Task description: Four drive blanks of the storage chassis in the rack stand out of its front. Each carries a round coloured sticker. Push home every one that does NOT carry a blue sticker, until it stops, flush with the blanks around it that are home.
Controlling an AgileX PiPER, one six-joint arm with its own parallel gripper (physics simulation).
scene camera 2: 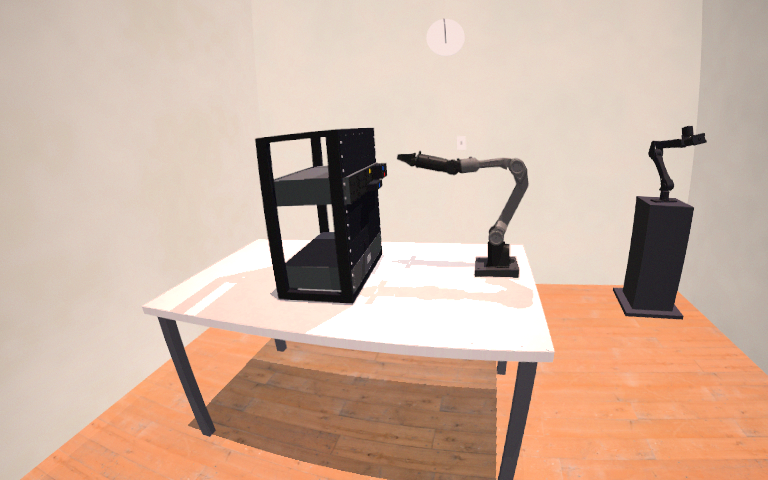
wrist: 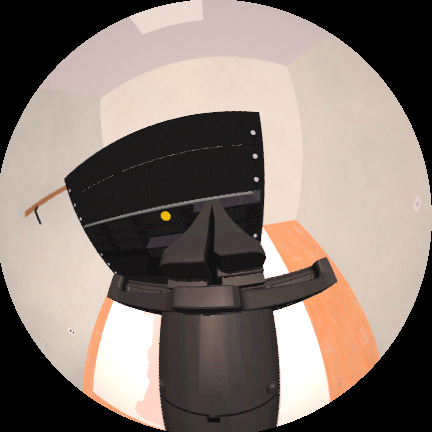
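The storage chassis point(scene camera 2: 303, 192) point(wrist: 131, 231) sits in the upper part of the rack point(scene camera 2: 338, 215). A blank with a yellow sticker point(scene camera 2: 370, 170) point(wrist: 165, 216) looks level with the blanks around it. Towards the far end in the scene view, a blank with a blue sticker point(scene camera 2: 383, 167) and one with a red sticker point(scene camera 2: 384, 173) below it stand out. Another blue-stickered blank point(scene camera 2: 379, 184) stands out lower down. In the wrist view the fingers hide the red and blue stickers. My gripper point(scene camera 2: 398, 157) point(wrist: 213, 208) is shut and empty, in front of the chassis and apart from it.
Plain dark panels point(wrist: 175, 172) cover the rack front above the chassis. Another unit point(scene camera 2: 314, 276) sits at the rack's bottom. The rack stands on the white table point(scene camera 2: 441, 328). A second arm point(scene camera 2: 660, 164) stands on a dark pedestal point(scene camera 2: 659, 254) off to the right.
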